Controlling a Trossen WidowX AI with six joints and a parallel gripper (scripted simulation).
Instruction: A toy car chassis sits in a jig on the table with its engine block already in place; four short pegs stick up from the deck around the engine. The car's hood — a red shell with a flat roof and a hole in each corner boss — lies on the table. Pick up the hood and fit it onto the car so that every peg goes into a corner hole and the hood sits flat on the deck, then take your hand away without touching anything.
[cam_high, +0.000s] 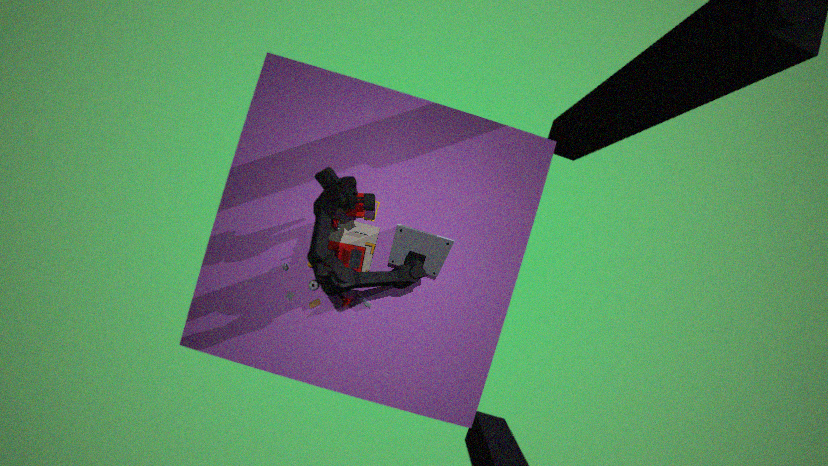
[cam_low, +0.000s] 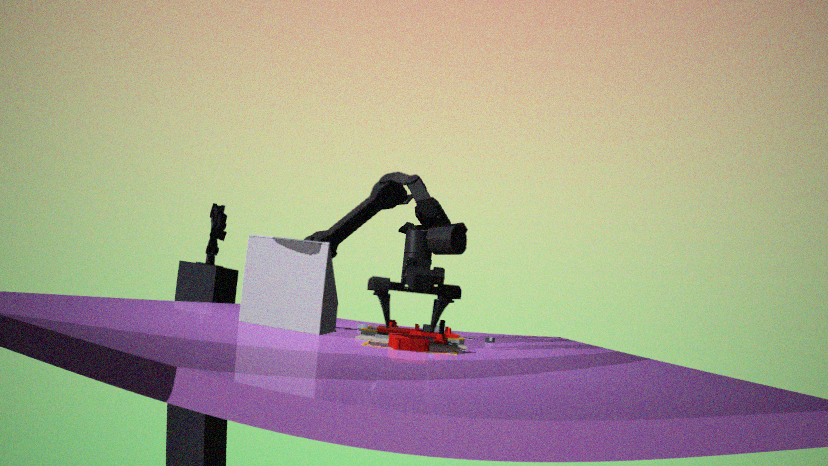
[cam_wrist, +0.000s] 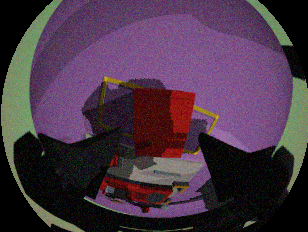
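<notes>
Right now my gripper tip is 20 mm above the red hood.
</notes>
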